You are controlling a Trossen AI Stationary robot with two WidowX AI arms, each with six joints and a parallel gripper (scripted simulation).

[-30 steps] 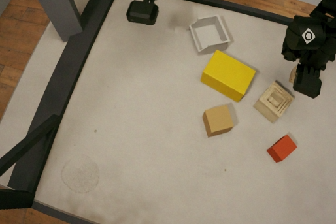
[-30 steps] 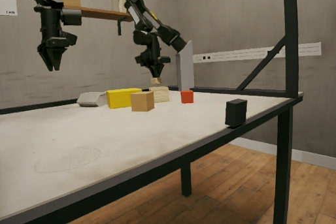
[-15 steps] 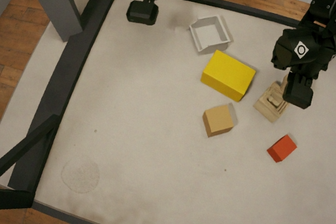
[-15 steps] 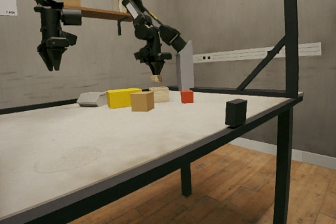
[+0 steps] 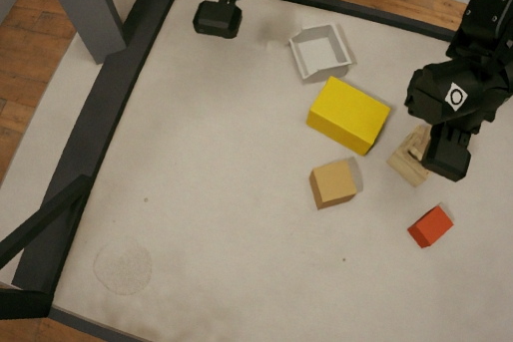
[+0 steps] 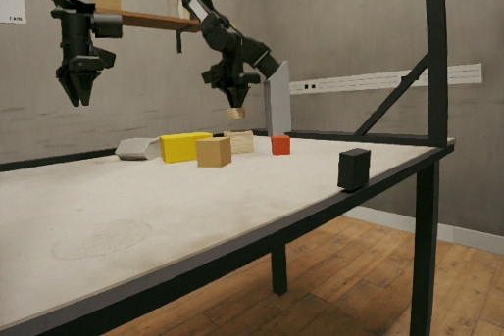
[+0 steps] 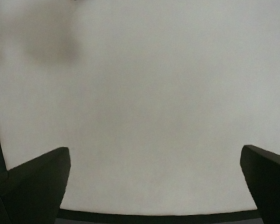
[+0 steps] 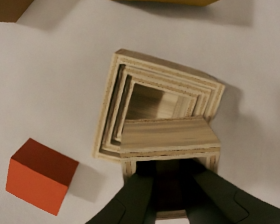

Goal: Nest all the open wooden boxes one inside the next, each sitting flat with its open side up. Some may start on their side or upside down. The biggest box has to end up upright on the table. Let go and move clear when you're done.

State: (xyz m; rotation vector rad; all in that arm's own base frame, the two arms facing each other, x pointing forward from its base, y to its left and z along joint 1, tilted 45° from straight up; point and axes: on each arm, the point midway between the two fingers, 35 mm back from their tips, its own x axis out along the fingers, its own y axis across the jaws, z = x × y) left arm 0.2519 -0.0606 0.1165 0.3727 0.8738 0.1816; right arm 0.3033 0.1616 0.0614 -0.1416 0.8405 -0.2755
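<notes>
My right gripper is now 4 cm above the tiny wooden box. Round my right hand: red block 12 cm behind, 4 cm to the right, 12 cm below; then tan cube 9 cm behind, 15 cm to the left, 11 cm below.
</notes>
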